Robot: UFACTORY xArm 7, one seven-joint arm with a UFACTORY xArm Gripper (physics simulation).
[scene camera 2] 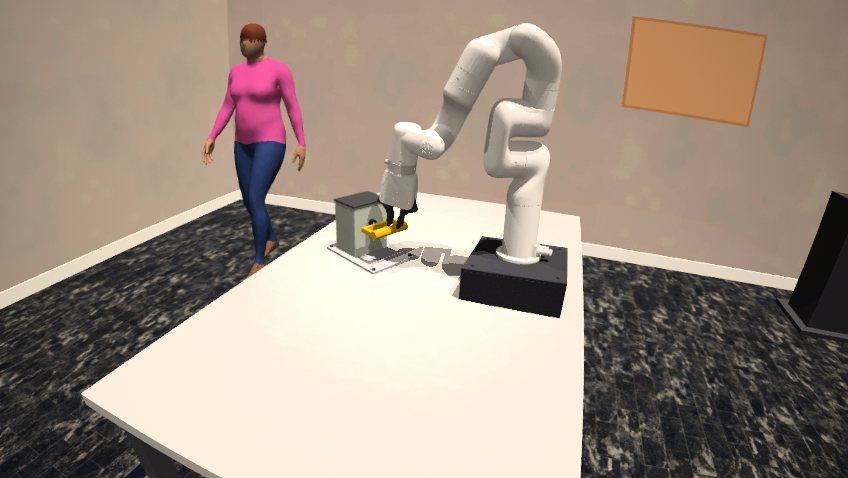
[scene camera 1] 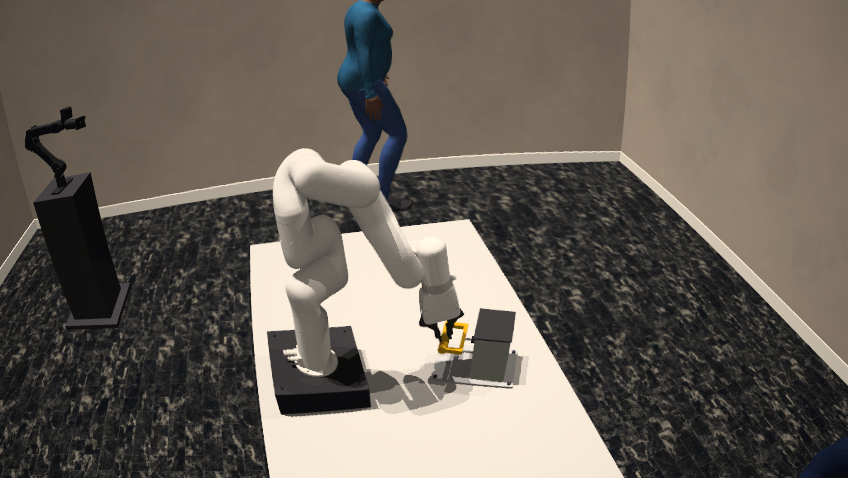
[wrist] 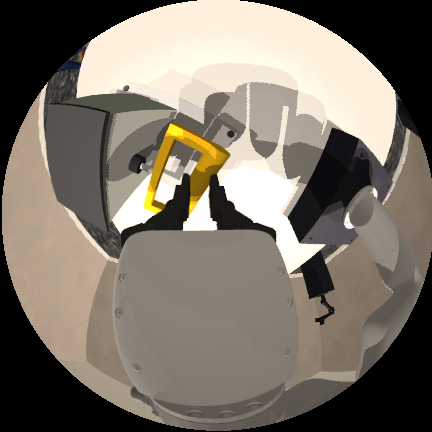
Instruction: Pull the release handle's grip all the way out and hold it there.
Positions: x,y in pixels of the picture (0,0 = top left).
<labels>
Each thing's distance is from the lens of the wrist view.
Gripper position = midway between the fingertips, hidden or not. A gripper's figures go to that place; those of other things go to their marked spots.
my gripper [wrist: 199,184]: 0.14 m
pale base plate [wrist: 202,122]: 0.23 m
</labels>
